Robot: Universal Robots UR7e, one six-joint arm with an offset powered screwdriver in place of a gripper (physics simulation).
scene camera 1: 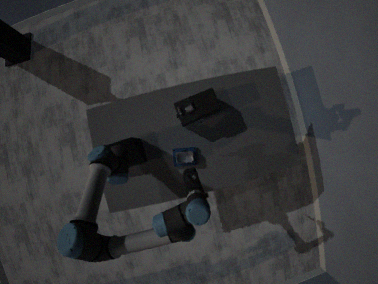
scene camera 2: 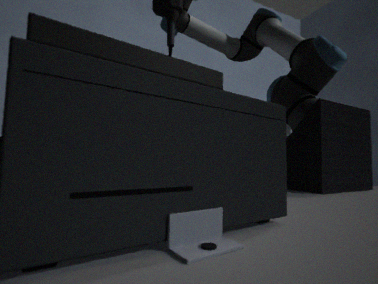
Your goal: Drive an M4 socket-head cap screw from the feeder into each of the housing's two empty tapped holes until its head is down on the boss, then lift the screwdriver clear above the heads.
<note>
In view: a dark box [scene camera 2: 70,136].
</note>
